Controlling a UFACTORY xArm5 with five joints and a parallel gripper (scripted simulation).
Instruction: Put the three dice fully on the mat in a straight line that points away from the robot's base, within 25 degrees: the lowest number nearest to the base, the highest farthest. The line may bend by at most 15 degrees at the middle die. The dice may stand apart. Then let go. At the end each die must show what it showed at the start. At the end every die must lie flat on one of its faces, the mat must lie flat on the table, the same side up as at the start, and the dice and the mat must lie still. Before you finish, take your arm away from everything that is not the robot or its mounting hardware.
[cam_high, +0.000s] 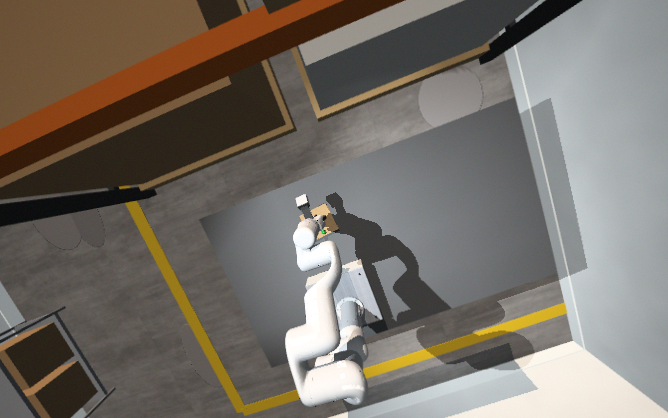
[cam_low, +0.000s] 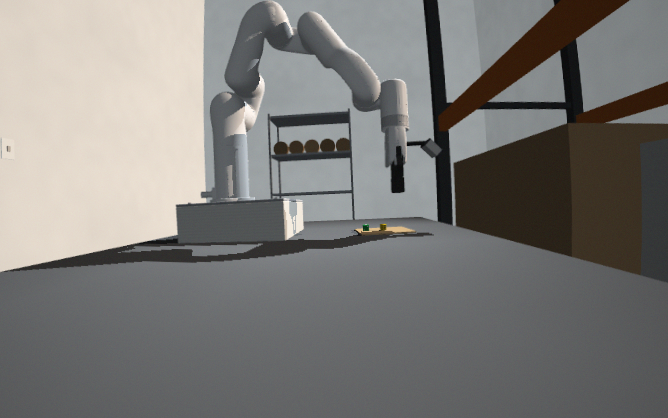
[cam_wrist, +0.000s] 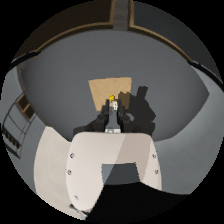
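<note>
The white die lies 1 cm below my hand. Round my hand: yellow die 11 cm below, 4 cm behind, 1 cm to the left; green die 11 cm below, 9 cm behind, 2 cm to the left; tan mat 12 cm below, 4 cm behind, 1 cm to the left.
</note>
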